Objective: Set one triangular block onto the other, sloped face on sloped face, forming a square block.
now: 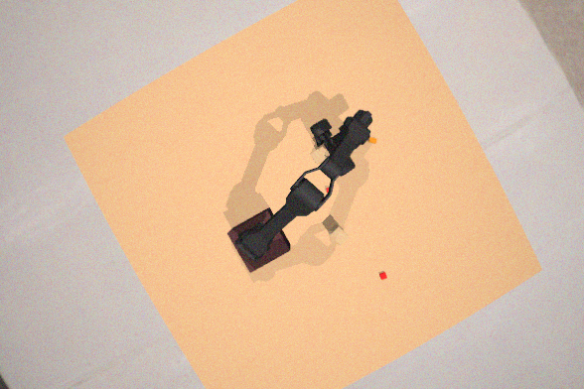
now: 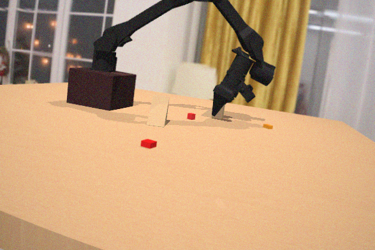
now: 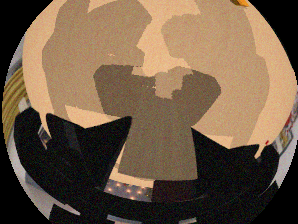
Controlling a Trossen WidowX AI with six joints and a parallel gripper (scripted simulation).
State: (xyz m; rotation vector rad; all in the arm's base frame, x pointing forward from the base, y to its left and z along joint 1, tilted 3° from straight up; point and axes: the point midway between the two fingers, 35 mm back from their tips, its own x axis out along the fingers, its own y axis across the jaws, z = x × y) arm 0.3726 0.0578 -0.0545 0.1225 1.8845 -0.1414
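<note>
Now: gripper tip 10 mm short of the tan triangular block and 10 mm below it. Also, from my gripper tip: small orange cube 160 mm ahead, 80 mm to the right.
</note>
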